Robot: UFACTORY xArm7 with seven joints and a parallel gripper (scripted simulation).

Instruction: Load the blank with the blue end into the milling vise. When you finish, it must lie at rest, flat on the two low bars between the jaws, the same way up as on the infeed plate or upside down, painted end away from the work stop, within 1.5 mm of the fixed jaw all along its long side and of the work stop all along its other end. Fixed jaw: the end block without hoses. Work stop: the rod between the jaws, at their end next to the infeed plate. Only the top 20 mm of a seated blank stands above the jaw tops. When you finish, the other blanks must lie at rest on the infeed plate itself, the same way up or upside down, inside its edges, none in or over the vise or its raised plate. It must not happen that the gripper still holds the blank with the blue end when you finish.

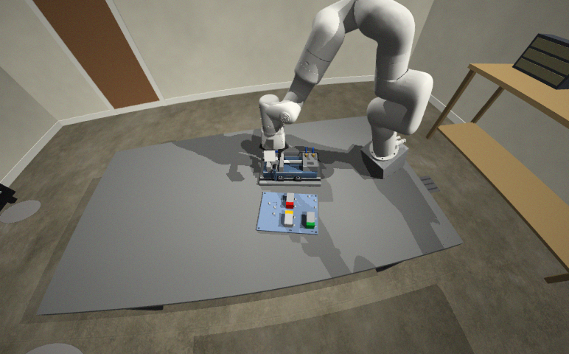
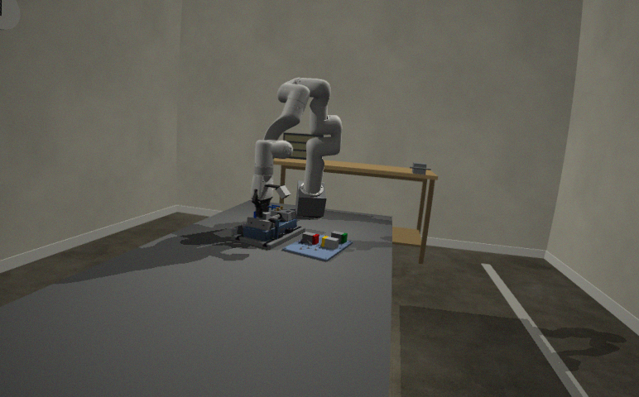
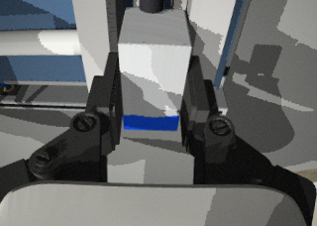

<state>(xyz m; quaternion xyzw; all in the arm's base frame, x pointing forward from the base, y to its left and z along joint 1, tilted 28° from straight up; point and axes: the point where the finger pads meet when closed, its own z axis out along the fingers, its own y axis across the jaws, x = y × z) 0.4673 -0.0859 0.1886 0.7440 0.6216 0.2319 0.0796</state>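
The blue-ended blank lies 20 mm below my hand. Also, from my hand: milling vise 70 mm behind, 10 mm to the left, 80 mm below; red-ended blank 50 mm behind, 200 mm to the left, 100 mm below; work stop rod 50 mm to the left, 30 mm below.
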